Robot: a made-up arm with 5 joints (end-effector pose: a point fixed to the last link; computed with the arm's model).
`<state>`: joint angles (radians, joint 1 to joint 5).
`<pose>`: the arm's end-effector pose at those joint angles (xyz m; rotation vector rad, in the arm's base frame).
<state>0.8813 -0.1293 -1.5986 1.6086 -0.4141</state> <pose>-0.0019 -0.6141 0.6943 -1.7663 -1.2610 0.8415</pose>
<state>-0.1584 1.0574 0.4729 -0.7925 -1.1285</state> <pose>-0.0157 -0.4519 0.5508 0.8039 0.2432 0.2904</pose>
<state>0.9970 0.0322 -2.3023 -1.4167 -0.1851</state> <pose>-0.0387 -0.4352 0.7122 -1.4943 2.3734 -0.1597</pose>
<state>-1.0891 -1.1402 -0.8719 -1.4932 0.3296</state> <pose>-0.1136 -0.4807 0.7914 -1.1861 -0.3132 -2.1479</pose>
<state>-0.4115 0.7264 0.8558 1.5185 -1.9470</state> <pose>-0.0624 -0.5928 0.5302 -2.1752 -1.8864 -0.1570</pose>
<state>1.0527 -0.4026 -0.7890 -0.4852 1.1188</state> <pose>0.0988 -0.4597 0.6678 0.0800 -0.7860 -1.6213</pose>
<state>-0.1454 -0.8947 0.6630 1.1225 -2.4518</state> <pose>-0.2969 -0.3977 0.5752 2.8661 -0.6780 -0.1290</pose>
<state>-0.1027 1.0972 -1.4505 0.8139 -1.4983</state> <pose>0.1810 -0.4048 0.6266 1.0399 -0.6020 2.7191</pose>
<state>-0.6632 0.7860 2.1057 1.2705 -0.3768</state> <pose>-0.0396 -0.6051 0.6587 -1.5302 -2.6009 -0.3344</pose>
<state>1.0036 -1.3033 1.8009 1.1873 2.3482</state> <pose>-0.0865 -0.2633 0.5093 -0.6304 -0.0398 0.1478</pose>
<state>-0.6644 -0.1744 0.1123 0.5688 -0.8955</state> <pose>-0.2247 -0.5418 0.6728 1.0686 0.5378 0.1885</pose>
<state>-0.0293 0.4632 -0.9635 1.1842 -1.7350</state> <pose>0.1224 -0.5470 0.6053 1.0061 0.2024 2.2427</pose>
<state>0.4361 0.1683 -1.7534 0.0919 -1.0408</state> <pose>0.0810 -0.5233 0.6866 0.0602 -2.1478 1.3983</pose>
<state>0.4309 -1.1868 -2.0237 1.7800 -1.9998</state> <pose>-0.2440 -0.4755 0.6596 -0.1882 -0.0688 0.7540</pose>
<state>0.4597 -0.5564 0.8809 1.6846 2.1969</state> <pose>-0.1554 -0.4811 0.4769 -1.4587 -0.4131 0.3239</pose>
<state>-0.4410 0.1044 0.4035 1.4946 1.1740</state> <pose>-0.1583 -0.5893 0.6243 -0.5116 0.1375 1.4685</pose>
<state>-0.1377 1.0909 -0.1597 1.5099 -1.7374</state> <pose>0.1591 -0.4482 0.5170 -1.4096 -1.7076 -2.1441</pose>
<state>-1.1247 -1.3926 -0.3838 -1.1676 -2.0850</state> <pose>-0.2421 -0.4460 0.7782 -0.5285 -1.3191 -0.3392</pose>
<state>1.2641 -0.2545 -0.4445 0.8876 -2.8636</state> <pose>0.1802 -0.5515 0.6196 1.3370 -0.3242 2.6203</pose>
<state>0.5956 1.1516 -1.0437 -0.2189 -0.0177</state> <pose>0.1528 -0.3826 0.6878 0.2973 -1.4740 1.0454</pose>
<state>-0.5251 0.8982 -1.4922 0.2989 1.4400</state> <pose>0.0187 -0.4011 0.5872 -0.6744 -0.8256 -0.1660</pose>
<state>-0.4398 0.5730 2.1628 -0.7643 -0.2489</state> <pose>-0.1096 -0.4770 0.7079 -0.9413 2.1892 -0.0582</pose>
